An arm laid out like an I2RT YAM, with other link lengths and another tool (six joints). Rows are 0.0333 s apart.
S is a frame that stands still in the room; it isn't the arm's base.
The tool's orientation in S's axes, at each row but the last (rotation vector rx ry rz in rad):
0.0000, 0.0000, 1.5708
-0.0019, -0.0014, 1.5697
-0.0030, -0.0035, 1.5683
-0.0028, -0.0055, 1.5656
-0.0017, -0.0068, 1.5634
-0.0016, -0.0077, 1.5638
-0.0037, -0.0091, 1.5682
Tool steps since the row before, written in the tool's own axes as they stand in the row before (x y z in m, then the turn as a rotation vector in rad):
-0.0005, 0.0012, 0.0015, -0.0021, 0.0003, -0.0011
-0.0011, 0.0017, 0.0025, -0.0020, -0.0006, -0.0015
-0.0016, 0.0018, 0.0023, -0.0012, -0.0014, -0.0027
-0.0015, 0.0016, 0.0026, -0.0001, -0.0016, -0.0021
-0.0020, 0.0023, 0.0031, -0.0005, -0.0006, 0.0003
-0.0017, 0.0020, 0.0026, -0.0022, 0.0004, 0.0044
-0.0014, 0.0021, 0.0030, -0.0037, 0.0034, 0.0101
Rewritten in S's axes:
-0.0012, -0.0005, 0.0015, -0.0003, -0.0021, -0.0011
-0.0017, -0.0011, 0.0025, 0.0006, -0.0020, -0.0015
-0.0018, -0.0016, 0.0023, 0.0014, -0.0012, -0.0027
-0.0016, -0.0015, 0.0026, 0.0016, -0.0001, -0.0021
-0.0023, -0.0020, 0.0031, 0.0006, -0.0005, 0.0003
-0.0020, -0.0017, 0.0026, -0.0004, -0.0022, 0.0044
-0.0021, -0.0014, 0.0030, -0.0035, -0.0037, 0.0101

